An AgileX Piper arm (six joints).
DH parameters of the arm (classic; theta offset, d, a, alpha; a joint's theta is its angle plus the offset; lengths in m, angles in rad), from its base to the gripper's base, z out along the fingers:
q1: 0 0.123 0 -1.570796
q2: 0.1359 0 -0.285 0
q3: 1.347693 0 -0.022 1.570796
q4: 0 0.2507 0 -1.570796
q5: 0 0 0 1.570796
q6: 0 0.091 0 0
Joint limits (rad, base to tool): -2.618..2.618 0..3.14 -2.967..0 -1.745..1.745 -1.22..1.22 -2.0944..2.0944
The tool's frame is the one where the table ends.
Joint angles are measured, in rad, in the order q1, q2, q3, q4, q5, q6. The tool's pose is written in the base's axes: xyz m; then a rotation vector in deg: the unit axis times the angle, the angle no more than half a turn. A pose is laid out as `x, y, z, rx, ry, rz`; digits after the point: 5 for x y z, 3 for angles.
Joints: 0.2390, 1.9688, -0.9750, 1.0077, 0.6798, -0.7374
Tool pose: 0.31546, 0.12665, 0.10994, -13.302, 164.126, 50.582
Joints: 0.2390, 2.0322, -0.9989, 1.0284, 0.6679, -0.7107
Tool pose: 0.32177, 0.12808, 0.09320, -8.508, 166.312, 50.991
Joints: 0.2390, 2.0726, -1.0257, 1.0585, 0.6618, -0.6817
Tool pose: 0.32878, 0.13028, 0.08476, -3.430, 166.922, 52.093
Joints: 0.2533, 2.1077, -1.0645, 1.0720, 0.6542, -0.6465
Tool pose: 0.33651, 0.13734, 0.07952, -0.603, 167.032, 52.622
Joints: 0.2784, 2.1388, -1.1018, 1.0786, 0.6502, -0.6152
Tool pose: 0.34163, 0.14814, 0.07511, 0.346, 167.312, 53.173
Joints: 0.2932, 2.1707, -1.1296, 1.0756, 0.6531, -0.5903
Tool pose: 0.34459, 0.15486, 0.06835, 1.006, 168.306, 53.502
